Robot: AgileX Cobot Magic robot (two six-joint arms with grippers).
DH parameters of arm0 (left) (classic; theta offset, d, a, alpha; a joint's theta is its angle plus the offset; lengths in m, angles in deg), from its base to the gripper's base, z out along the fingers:
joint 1: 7.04 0.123 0 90
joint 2: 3.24 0 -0.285 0
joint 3: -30.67 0 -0.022 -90
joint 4: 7.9 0.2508 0 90
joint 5: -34.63 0 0.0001 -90
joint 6: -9.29 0.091 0 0
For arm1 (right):
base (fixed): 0 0 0 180
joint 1: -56.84 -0.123 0 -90
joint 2: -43.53 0 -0.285 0
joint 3: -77.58 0 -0.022 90
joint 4: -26.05 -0.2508 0 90
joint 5: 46.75 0 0.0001 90
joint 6: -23.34 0.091 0 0
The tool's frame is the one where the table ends.
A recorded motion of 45 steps. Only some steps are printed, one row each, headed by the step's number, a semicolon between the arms.
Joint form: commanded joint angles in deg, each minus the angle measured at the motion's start. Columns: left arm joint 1, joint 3, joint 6, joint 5, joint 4, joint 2; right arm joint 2, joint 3, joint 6, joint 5, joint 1, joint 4.
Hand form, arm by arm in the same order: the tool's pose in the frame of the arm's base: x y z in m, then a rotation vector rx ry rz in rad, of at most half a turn. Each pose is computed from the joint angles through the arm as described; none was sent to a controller.
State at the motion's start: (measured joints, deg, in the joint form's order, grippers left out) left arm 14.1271 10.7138 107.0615 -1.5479 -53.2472 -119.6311; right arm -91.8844 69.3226 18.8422 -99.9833 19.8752 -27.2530
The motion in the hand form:
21: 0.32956 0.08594 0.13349 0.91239 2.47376 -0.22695; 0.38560 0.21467 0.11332 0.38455 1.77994 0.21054
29: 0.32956 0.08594 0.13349 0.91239 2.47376 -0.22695; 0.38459 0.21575 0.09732 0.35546 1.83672 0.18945
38: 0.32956 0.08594 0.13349 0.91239 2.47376 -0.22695; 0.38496 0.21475 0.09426 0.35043 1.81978 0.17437
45: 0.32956 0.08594 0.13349 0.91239 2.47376 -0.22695; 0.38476 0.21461 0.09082 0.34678 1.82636 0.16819
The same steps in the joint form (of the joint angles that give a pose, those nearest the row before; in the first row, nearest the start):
21: 0.12 0.04 -0.13 -0.95 -0.65 0.03; 0.10 0.28 -4.84 2.84 0.45 -1.05
29: 0.12 0.04 -0.13 -0.95 -0.65 0.03; -1.69 0.28 -5.78 4.59 0.45 -1.04
38: 0.12 0.04 -0.13 -0.95 -0.65 0.03; -2.39 0.28 -5.66 3.04 0.45 -0.65
45: 0.12 0.04 -0.13 -0.95 -0.65 0.03; -2.85 0.28 -5.74 3.04 0.45 -0.65

